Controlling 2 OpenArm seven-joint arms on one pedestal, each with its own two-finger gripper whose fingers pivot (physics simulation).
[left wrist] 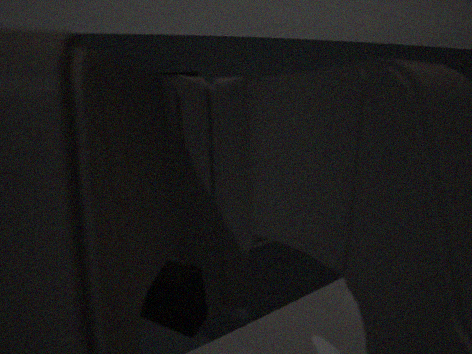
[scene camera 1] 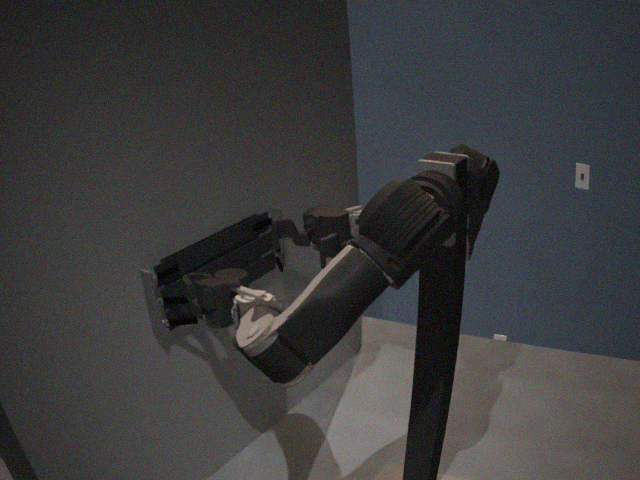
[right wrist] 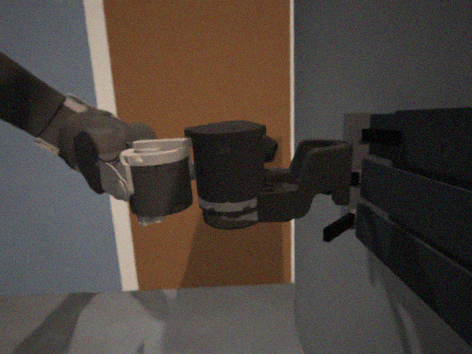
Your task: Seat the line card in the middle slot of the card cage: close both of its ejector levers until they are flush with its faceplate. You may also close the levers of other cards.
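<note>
The card cage (scene camera 1: 148, 291) (right wrist: 356, 125) is on the wall, with dark faceplates stacked in it. My left gripper (scene camera 1: 192, 281) (right wrist: 344, 195) is shut and empty, its tips against or very near the cage's left end at middle-card height. It mostly hides the middle card's left lever; whether that lever is flush cannot be told. The bottom card's left lever (right wrist: 339, 227) stands out. The top left lever (right wrist: 381, 136) lies along its faceplate. At the right end, a lower lever (scene camera 1: 279, 261) sticks out. My right gripper (scene camera 1: 302, 248) is open and empty, in front of the right end. The left wrist view is very dark.
The grey wall (scene camera 1: 155, 129) is behind the cage. The black pedestal (scene camera 1: 436, 361) stands behind the arms. A blue wall (scene camera 1: 506, 93) and an orange panel (right wrist: 200, 65) show in the background. The left forearm (scene camera 1: 330, 304) reaches toward the cage from below.
</note>
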